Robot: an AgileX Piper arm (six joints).
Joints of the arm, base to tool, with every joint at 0 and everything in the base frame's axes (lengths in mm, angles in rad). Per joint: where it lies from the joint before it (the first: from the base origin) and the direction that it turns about. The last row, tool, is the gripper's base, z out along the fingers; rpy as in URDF.
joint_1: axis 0 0 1 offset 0 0 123
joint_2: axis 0 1 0 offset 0 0 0
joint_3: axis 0 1 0 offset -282.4 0 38.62
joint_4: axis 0.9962 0 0.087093 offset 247.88 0 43.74
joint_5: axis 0 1 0 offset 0 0 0
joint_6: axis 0.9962 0 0.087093 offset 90.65 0 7.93
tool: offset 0 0 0 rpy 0 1.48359 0
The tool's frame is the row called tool.
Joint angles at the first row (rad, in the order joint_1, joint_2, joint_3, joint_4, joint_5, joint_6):
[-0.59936, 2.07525, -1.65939, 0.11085, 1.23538, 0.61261]
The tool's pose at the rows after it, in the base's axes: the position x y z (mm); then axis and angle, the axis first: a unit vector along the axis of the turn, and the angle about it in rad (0 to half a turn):
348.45 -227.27 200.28 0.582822 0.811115 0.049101 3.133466
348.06 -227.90 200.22 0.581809 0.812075 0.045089 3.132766
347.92 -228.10 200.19 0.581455 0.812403 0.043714 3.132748
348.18 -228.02 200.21 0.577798 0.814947 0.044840 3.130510
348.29 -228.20 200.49 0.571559 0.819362 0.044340 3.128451
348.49 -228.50 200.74 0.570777 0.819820 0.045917 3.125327
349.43 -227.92 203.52 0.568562 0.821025 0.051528 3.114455
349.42 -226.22 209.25 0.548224 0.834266 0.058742 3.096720
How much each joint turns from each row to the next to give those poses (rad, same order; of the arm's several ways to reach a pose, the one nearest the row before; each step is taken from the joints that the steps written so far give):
[0.00001, 0.00144, 0.00001, -0.00690, -0.00347, 0.00001]
[-0.00003, -0.00002, -0.00001, -0.00850, -0.00062, -0.00003]
[0.00001, 0.00003, -0.00001, -0.00291, -0.00001, 0.00002]
[0.00002, -0.00001, 0.00001, 0.00246, -0.00183, -0.00980]
[-0.00001, -0.00001, -0.00116, -0.00098, -0.00023, -0.01494]
[-0.00101, 0.00001, -0.00091, 0.00342, -0.00198, -0.00400]
[-0.00001, -0.00432, -0.00354, 0.01201, -0.00248, -0.00872]
[0.00001, -0.01338, 0.00001, 0.01642, -0.00107, -0.05325]

